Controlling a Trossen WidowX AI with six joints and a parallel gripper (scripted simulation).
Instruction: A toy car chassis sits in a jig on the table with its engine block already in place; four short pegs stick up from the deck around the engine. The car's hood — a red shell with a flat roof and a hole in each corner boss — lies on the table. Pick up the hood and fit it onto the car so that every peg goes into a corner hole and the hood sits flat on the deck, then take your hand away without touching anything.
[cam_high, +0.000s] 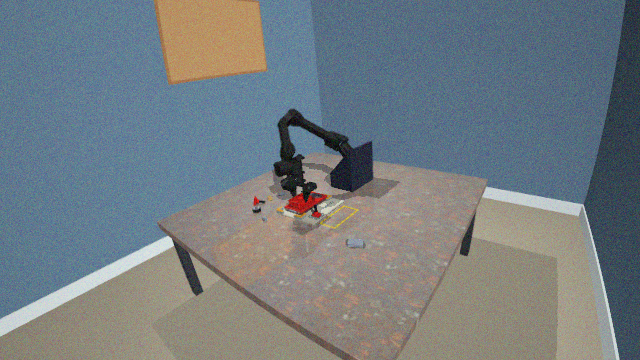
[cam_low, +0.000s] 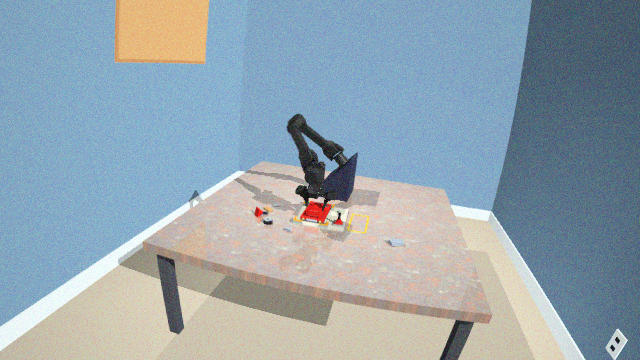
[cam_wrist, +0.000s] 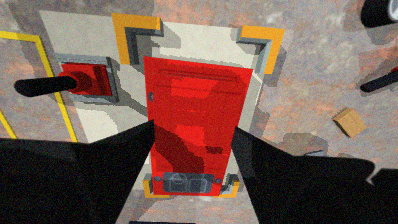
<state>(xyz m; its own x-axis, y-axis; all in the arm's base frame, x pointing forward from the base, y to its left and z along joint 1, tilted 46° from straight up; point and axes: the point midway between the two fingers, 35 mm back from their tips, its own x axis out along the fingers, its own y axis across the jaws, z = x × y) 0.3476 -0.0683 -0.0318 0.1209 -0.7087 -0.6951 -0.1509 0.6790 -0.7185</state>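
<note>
My gripper tip is now 1 cm below the red hood. Also, from my gripper tip: grey engine block: 2 cm below; white jig: 3 cm below, 3 cm behind, 2 cm to the left.
</note>
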